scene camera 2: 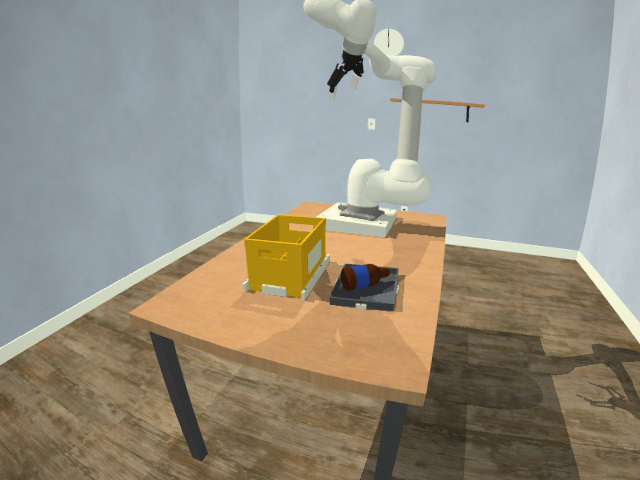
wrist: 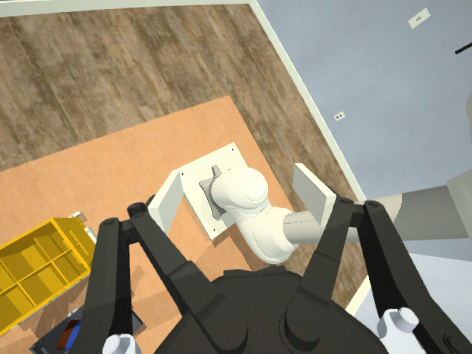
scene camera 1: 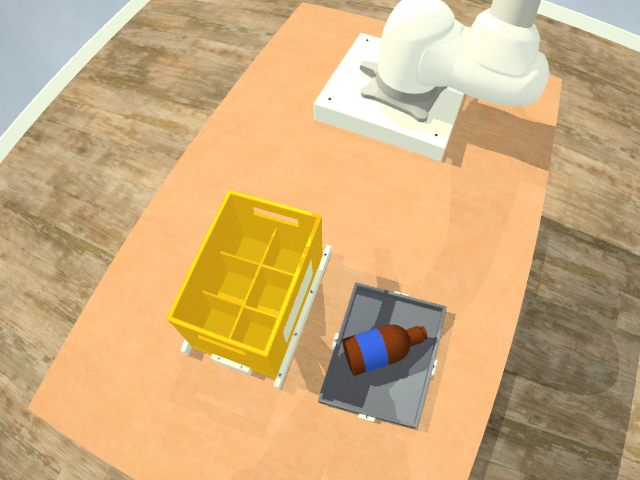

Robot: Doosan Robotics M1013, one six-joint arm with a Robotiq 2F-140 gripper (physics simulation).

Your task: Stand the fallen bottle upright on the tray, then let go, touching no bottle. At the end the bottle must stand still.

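Frame: origin at the arm's base, x right, y ahead, z up, level; metres.
Seen in the pictures: gripper, between the fingertips: (scene camera 2: 342,92) (wrist: 238,178); arm's base, origin of its link: (scene camera 2: 362,214) (scene camera 1: 405,89).
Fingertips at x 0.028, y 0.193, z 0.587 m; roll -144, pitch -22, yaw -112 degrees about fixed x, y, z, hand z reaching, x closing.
Offsets run from my fingertips to a thing's top centre. Level surfaces: height alone.
A brown bottle with a blue label {dy +0.424, dx -0.279, dz -0.560 m} (scene camera 1: 373,349) (scene camera 2: 361,276) lies on its side on the dark grey tray {dy +0.435, dx -0.282, dz -0.613 m} (scene camera 1: 432,356) (scene camera 2: 361,301). In scene camera 1 its neck points right and slightly up, close to the tray's right wall, and its base is near the left wall. Part of the bottle (wrist: 69,336) also shows at the lower left of the wrist view, partly hidden by a finger. My gripper (scene camera 2: 343,88) (wrist: 238,178) is open and empty, high above the table and well away from the bottle. The gripper does not show in scene camera 1.
A yellow crate {dy +0.461, dx -0.009, dz -0.464 m} (scene camera 1: 183,330) (scene camera 2: 273,273) (wrist: 75,250) with empty compartments stands left of the tray, between white rails {dy +0.442, dx -0.106, dz -0.609 m} (scene camera 1: 303,315) on the table {dz -0.639 m} (scene camera 1: 392,206) (scene camera 2: 289,330). The arm's white base plate (scene camera 1: 379,129) (scene camera 2: 356,227) is at the table's back.
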